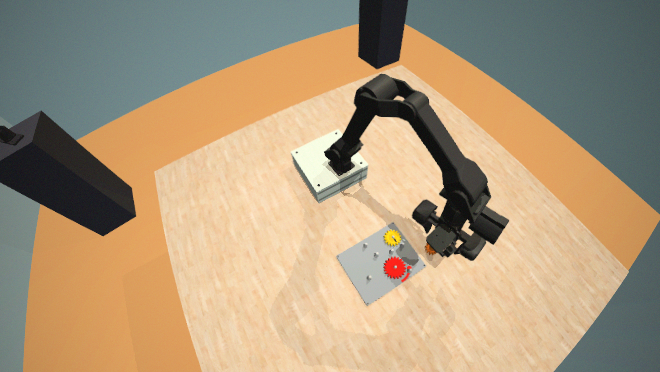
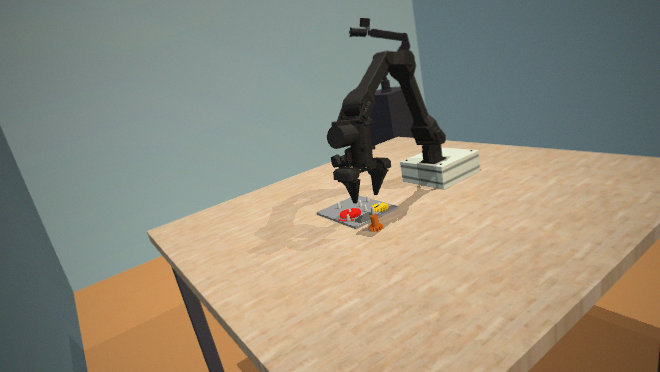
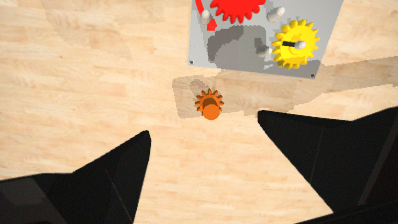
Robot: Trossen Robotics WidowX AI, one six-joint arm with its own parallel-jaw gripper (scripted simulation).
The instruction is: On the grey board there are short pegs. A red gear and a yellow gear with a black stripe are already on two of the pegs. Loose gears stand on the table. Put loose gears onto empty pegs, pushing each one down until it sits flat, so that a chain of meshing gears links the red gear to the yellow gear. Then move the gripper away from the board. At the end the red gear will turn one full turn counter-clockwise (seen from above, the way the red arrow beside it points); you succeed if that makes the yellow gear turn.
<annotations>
The gripper shows in image 1, in image 2 (365, 199) and in image 3. The same spot on the gripper: (image 3: 342, 160) is (image 1: 428, 223).
</annotations>
